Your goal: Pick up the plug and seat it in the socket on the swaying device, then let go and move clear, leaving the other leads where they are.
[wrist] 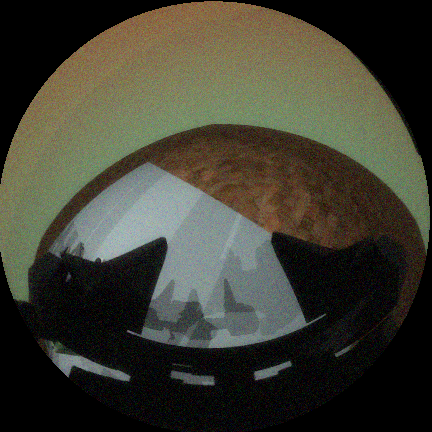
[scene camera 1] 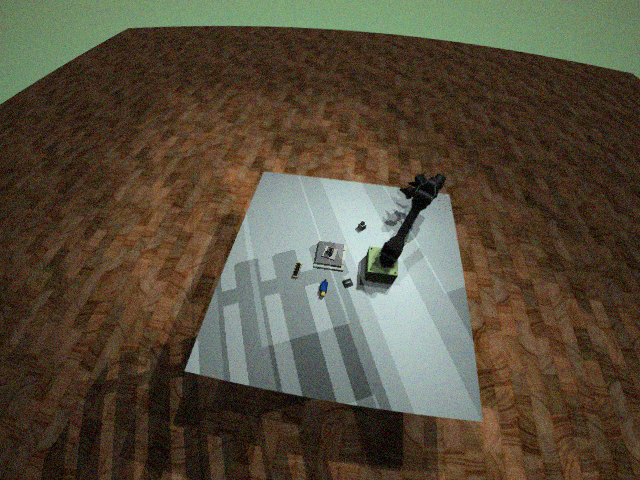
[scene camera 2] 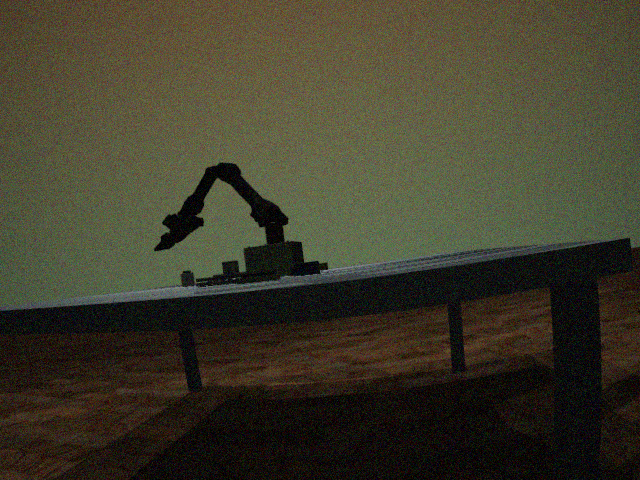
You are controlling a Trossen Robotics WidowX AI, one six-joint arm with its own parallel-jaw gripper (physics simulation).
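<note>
The device is a square grey plate on the table, with a small pale block holding a dark socket at its middle. Several small pieces lie around it: a dark piece with a round top behind and to the right, a blue and yellow piece in front, a flat dark piece at front right, and a dark strip with light marks at left. I cannot tell which is the plug. My gripper is open and empty, above the back right of the table, apart from all pieces.
The arm's green base stands right of the device. The table carries striped shadows. Its back edge shows beyond the fingertips in the wrist view, with wooden floor past it.
</note>
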